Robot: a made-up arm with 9 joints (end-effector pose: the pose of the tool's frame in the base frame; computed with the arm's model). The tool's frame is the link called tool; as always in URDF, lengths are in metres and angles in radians.
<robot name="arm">
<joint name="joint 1" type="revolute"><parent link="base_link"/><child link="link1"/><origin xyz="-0.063 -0.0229 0.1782"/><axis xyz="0.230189 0.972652 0.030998"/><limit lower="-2.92" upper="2.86"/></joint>
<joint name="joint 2" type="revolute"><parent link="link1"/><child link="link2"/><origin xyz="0.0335 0.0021 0.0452"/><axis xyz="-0.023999 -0.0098 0.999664"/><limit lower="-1.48" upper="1.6"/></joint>
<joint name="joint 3" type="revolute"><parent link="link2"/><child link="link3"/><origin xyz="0.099 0.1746 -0.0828"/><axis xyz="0 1 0"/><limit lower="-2.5" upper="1.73"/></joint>
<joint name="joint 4" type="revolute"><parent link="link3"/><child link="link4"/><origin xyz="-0.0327 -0.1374 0.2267"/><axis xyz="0.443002 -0.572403 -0.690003"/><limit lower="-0.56" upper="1.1"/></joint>
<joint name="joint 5" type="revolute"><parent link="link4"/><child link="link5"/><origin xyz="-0.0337 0.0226 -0.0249"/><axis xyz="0.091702 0.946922 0.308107"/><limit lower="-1.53" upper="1.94"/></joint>
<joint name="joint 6" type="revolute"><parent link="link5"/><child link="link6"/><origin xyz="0.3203 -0.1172 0.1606"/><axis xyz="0 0 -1"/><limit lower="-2.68" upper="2.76"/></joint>
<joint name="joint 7" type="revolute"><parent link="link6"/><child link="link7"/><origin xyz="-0.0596 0.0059 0.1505"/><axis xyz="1 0 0"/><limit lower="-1.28" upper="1.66"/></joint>
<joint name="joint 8" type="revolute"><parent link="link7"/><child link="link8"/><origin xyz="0.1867 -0.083 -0.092"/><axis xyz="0.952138 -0.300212 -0.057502"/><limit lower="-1.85" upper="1.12"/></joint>
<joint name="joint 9" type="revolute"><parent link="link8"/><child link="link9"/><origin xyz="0.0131 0.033 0.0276"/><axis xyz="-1 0 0"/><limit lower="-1.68" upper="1.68"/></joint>
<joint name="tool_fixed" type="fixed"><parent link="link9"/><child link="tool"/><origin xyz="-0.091 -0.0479 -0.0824" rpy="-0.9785 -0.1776 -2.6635"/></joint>
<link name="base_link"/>
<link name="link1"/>
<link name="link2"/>
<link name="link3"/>
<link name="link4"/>
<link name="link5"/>
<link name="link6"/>
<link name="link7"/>
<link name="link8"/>
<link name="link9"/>
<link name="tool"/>
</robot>
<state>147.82 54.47 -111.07 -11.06 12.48 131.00 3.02 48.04 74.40</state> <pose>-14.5 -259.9 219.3 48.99 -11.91 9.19</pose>
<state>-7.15 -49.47 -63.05 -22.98 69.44 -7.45 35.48 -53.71 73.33</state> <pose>271.5 -232.1 341.9 96.75 47.25 132.70</pose>
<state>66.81 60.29 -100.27 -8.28 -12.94 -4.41 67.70 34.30 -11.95</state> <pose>-78.8 -378.5 399.7 38.14 100.29 61.21</pose>
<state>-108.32 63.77 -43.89 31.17 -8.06 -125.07 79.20 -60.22 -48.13</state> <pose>-375.7 -173.8 256.2 -64.95 -132.20 -68.04</pose>
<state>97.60 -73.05 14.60 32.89 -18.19 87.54 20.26 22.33 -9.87</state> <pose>228.3 -412.7 185.2 -55.89 48.88 102.69</pose>
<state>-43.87 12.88 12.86 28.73 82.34 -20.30 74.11 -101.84 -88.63</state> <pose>217.0 235.0 372.5 -112.14 123.01 -36.43</pose>
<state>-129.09 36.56 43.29 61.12 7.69 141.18 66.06 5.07 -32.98</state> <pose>-552.4 82.8 460.2 117.59 28.38 86.78</pose>
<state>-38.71 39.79 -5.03 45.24 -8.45 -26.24 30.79 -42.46 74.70</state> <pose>-145.6 -137.8 760.5 52.75 -50.79 -140.95</pose>
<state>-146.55 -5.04 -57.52 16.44 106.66 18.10 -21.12 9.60 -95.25</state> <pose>-270.2 272.9 374.3 29.58 19.08 -59.46</pose>
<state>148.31 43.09 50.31 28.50 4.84 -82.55 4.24 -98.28 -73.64</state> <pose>-399.3 445.0 -76.7 -68.63 94.88 91.22</pose>
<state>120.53 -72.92 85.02 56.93 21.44 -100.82 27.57 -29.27 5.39</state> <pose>-395.2 -451.8 201.8 62.05 -85.59 4.27</pose>
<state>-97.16 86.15 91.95 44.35 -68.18 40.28 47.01 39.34 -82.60</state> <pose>-223.9 696.4 105.1 -26.48 19.54 2.32</pose>
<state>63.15 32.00 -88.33 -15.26 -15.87 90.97 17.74 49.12 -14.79</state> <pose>30.7 -320.9 417.5 -122.72 -115.33 12.24</pose>
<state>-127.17 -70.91 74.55 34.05 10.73 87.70 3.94 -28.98 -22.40</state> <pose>-196.6 -472.7 278.3 -20.30 -148.49 9.13</pose>
